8 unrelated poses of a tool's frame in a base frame.
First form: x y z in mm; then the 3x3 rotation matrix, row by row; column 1 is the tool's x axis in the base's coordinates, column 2 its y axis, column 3 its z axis. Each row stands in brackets.
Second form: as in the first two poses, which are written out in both.
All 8 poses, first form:
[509, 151, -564], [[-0.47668, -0.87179, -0.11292], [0.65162, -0.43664, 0.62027], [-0.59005, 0.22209, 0.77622]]
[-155, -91, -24], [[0.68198, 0.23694, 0.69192], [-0.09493, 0.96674, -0.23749], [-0.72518, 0.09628, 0.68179]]
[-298, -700, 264], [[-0.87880, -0.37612, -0.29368], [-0.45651, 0.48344, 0.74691], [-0.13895, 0.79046, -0.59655]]
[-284, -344, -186], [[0.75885, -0.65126, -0.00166], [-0.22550, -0.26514, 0.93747], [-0.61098, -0.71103, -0.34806]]
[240, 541, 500], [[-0.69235, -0.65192, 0.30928], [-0.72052, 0.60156, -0.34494], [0.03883, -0.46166, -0.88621]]
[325, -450, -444], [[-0.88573, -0.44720, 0.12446], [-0.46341, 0.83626, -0.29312], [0.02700, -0.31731, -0.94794]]
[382, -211, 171], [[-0.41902, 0.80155, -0.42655], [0.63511, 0.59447, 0.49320], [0.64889, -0.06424, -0.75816]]
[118, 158, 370], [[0.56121, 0.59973, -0.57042], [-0.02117, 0.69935, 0.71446], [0.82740, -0.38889, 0.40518]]
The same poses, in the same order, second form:
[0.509, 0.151, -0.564, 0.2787, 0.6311, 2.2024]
[-0.155, -0.091, -0.024, 0.1403, 0.8113, -0.1383]
[-0.298, -0.700, 0.264, 2.2173, 0.1394, -2.6625]
[-0.284, -0.344, -0.186, -2.0260, 0.6573, -0.2888]
[0.240, 0.541, 0.500, -2.6613, -0.0388, -2.3363]
[0.325, -0.450, -0.444, -2.8186, -0.0270, -2.6596]
[0.382, -0.211, 0.171, -3.0571, -0.7061, 2.1540]
[0.118, 0.158, 0.370, -0.7649, -0.9745, -0.0377]

